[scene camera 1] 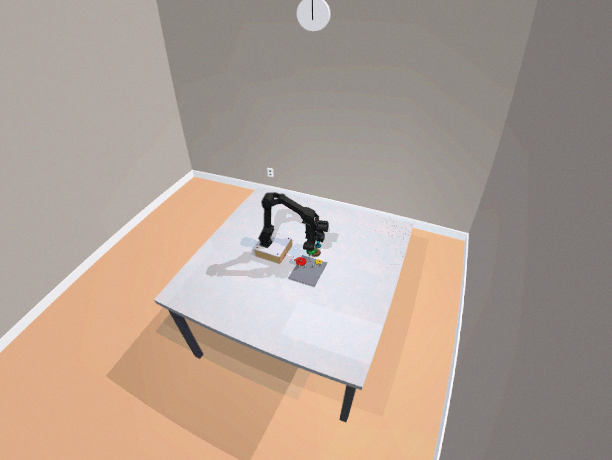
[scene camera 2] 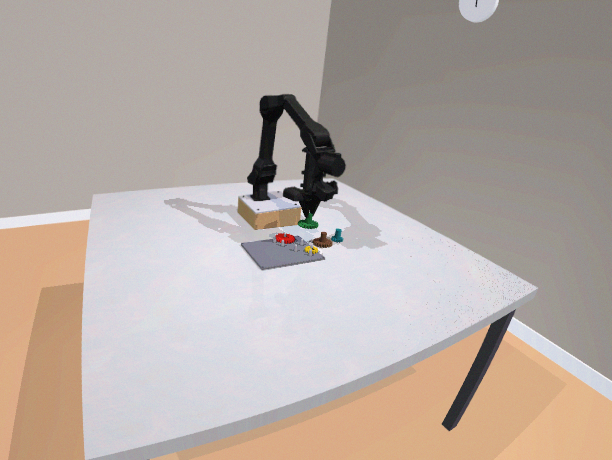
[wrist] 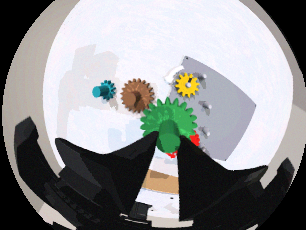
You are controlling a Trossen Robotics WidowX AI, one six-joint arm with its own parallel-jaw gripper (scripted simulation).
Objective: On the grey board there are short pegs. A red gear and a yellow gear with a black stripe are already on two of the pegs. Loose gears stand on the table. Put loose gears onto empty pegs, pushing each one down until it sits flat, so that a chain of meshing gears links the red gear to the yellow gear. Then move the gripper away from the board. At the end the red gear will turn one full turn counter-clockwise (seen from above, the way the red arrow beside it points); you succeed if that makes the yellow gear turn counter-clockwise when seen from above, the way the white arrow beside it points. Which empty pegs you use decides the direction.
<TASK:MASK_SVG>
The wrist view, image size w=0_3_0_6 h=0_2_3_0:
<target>gripper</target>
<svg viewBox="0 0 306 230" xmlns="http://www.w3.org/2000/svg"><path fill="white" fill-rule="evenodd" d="M48 223L55 230L73 230L56 223L56 221L53 221L53 224ZM13 136L13 151L20 178L44 203L51 205L69 223L75 225L76 230L245 230L258 224L255 230L265 223L267 217L281 203L289 191L295 170L289 158L286 158L279 164L275 178L263 188L259 180L269 168L266 164L247 170L230 171L210 158L185 135L181 135L180 147L177 148L180 186L178 221L193 220L194 223L190 227L180 228L148 227L121 220L120 215L124 213L129 216L130 209L133 208L154 158L160 131L150 132L144 138L134 140L129 146L105 155L85 150L68 142L67 139L55 138L57 152L65 164L59 176L49 167L43 151L37 144L40 135L31 116L16 124Z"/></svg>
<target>green gear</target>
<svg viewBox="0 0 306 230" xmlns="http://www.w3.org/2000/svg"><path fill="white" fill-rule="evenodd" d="M158 98L158 106L154 103L149 103L150 110L145 108L144 114L146 116L142 116L140 119L141 122L144 122L140 128L141 130L146 130L142 136L149 135L153 131L160 131L157 140L158 151L170 154L170 152L176 152L177 148L180 147L181 135L185 135L189 140L192 140L190 135L196 135L193 128L197 127L197 124L194 123L197 116L190 115L193 112L193 108L186 108L188 107L186 102L180 106L178 98L174 99L173 103L170 103L169 98L165 99L166 103Z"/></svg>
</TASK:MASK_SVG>
